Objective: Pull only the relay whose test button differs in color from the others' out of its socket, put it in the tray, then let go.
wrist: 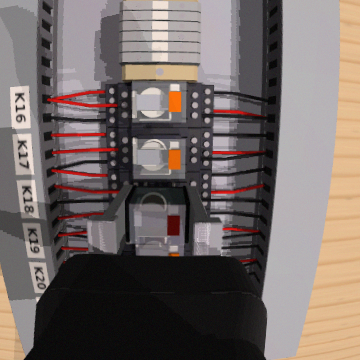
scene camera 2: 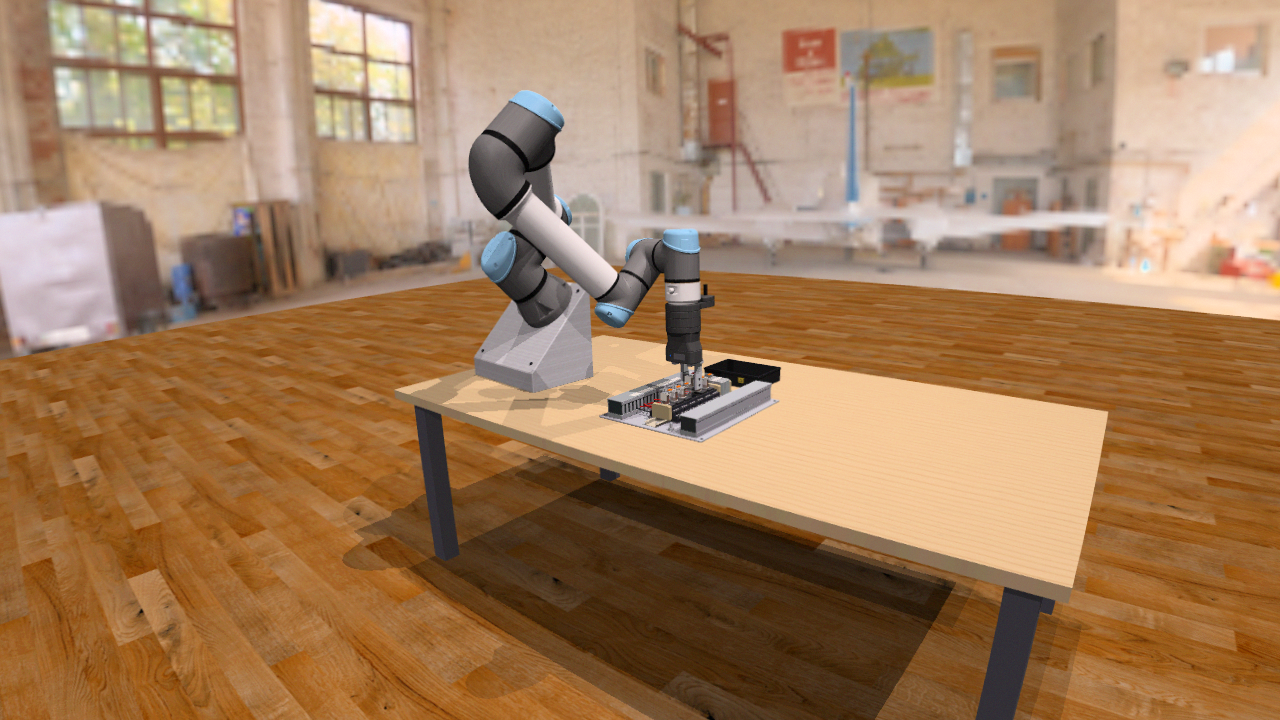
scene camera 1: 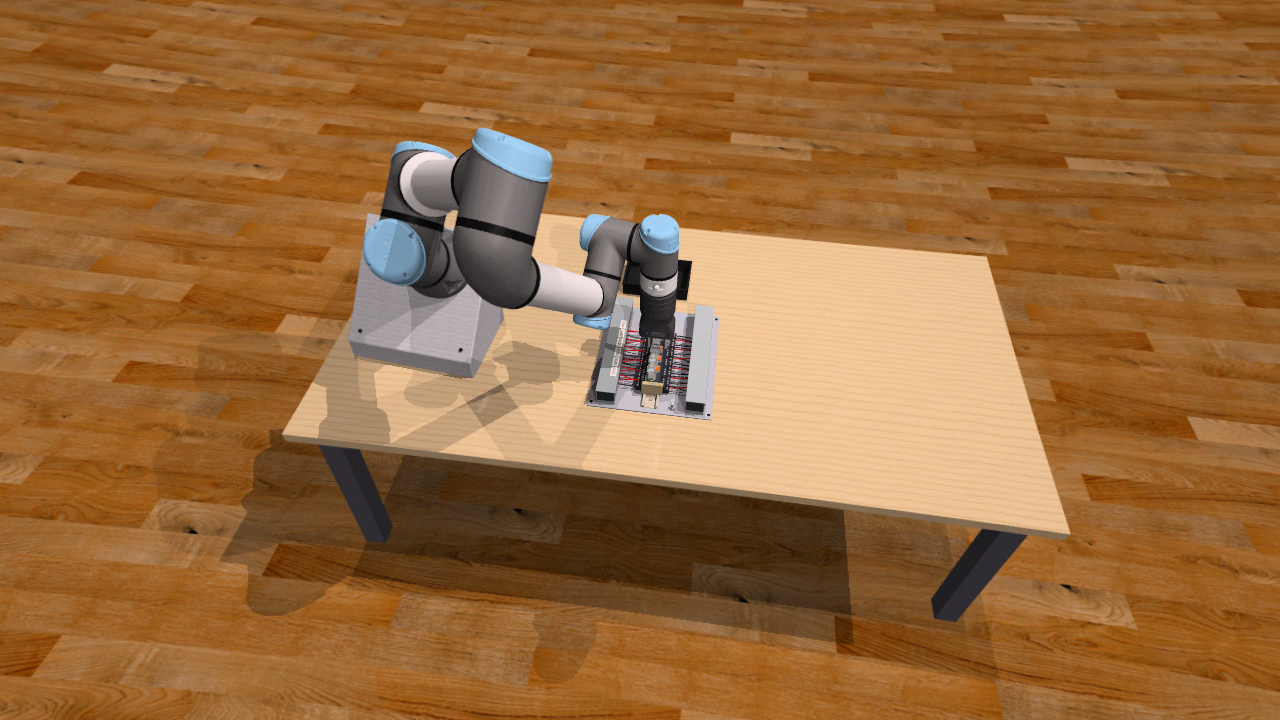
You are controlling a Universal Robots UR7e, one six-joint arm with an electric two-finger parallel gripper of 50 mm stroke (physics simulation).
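Places are measured from the arm's base along level axes (x back, y right, z up), in metres.
Where they show: gripper, fingertip midpoint: (wrist: 159,202) (scene camera 2: 691,387) (scene camera 1: 657,344); arm's base at its link origin: (scene camera 2: 549,305) (scene camera 1: 439,263).
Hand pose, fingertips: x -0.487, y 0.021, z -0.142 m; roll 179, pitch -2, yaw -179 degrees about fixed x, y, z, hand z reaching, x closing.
Each offset is from my fingertips to the centre of the thing. "pt": to the spot under its first point. Level surfaces: height alone.
The relay with the dark red test button @(dx +0.000, dy +0.000, dz +0.014 m) (wrist: 145,232) is between my fingers in the wrist view, clear-cased and upright. It stands higher than the neighbouring relays, raised out of its socket row. My gripper (wrist: 159,202) (scene camera 2: 691,383) is shut on it, one finger at each side. Its lower part and the socket beneath are hidden. Two relays with orange buttons @(dx +0.001, dy -0.029, dz -0.002 m) (wrist: 145,172) @(dx +0.001, dy -0.059, dz -0.002 m) (wrist: 142,117) sit in their sockets ahead of it, and another orange button shows partly below it. The black tray @(dx +0.036, dy -0.264, dz -0.033 m) (scene camera 1: 683,286) (scene camera 2: 760,375) stands behind the panel, partly hidden by the arm in scene camera 1.
Grey wire ducts @(dx -0.097, dy -0.004, dz -0.027 m) (scene camera 1: 700,367) (scene camera 2: 729,409) (wrist: 310,150) flank the relay row, with red and black wires between. Grey terminal blocks @(dx +0.015, dy -0.098, dz -0.004 m) (wrist: 140,35) with a beige end piece @(pt dx +0.013, dy -0.077, dz -0.010 m) (wrist: 140,72) stand on the rail. The panel lies on the wooden table @(dz -0.050 m) (scene camera 1: 850,376) (scene camera 2: 877,447).
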